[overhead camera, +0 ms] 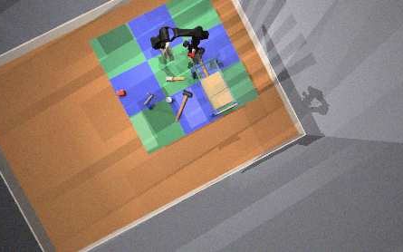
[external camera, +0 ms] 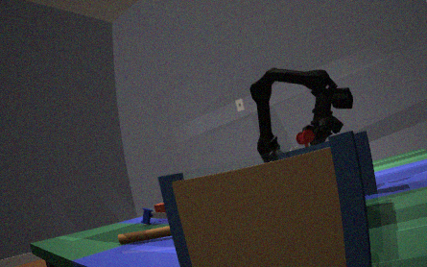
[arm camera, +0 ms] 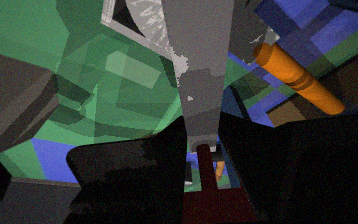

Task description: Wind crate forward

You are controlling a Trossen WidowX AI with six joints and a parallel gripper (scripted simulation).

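Right now my gripper tip is 20 mm short of the red grip, 20 mm to the left of it and 50 mm below it. Round my gripper tip: blue-framed guard cubby (360 mm ahead, 30 mm to the left, 50 mm below); winch (60 mm behind, 50 mm to the left, 100 mm below); blue piece (150 mm ahead, 610 mm to the right, 100 mm below).
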